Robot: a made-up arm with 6 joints.
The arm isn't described. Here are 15 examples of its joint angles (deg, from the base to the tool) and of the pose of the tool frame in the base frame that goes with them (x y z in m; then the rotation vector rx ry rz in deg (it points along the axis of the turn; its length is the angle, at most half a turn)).
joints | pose
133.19 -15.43 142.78 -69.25 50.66 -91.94 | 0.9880 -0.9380 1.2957 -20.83 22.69 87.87
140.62 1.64 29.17 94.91 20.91 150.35 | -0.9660 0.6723 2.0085 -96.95 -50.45 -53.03
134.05 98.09 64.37 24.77 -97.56 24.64 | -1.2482 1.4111 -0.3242 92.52 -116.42 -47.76
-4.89 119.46 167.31 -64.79 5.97 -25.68 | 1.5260 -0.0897 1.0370 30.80 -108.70 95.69
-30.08 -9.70 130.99 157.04 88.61 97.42 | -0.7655 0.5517 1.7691 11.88 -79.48 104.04
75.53 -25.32 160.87 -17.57 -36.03 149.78 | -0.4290 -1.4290 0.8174 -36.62 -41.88 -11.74
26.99 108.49 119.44 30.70 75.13 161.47 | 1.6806 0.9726 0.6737 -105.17 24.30 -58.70
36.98 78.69 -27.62 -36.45 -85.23 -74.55 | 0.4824 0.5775 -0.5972 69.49 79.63 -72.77
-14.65 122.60 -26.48 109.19 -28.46 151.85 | -0.1411 -0.0566 -1.0675 62.40 30.78 -42.91
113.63 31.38 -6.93 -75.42 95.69 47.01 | -0.5106 1.5366 0.6000 -4.30 -18.38 117.99
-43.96 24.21 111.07 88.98 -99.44 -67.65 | 0.0531 -0.3584 2.1547 -16.41 -64.66 -43.93
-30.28 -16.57 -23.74 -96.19 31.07 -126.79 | 0.9766 -0.6631 1.2728 -31.19 139.88 23.56
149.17 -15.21 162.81 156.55 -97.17 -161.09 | 1.0610 -0.5394 0.7139 85.54 -67.93 -91.63
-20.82 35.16 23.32 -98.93 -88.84 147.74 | 1.7413 -0.4141 1.0797 -62.21 2.05 141.78
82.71 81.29 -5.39 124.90 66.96 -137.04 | 0.0055 1.1938 -0.7129 -63.76 -128.14 -58.60
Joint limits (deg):
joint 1: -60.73..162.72
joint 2: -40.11..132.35
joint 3: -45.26..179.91
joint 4: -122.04..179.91
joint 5: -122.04..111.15
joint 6: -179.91..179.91
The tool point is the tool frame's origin. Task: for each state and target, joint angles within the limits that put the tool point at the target. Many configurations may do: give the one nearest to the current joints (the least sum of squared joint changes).
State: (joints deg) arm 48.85 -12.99 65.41 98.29 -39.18 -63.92
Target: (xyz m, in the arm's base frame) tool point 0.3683 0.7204 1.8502
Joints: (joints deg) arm 74.94 -22.40 3.27 83.29 -50.29 -64.43
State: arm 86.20 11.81 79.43 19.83 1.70 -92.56
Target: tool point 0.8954 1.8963 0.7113
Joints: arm 64.08 52.08 37.53 20.59 -7.18 -91.52
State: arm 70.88 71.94 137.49 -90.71 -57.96 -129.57
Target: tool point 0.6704 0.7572 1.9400
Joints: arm 37.16 64.71 136.00 -92.06 -51.75 -130.29
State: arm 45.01 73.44 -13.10 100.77 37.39 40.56
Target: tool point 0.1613 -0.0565 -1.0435
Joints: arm 2.61 108.24 -29.38 93.88 -8.34 35.23
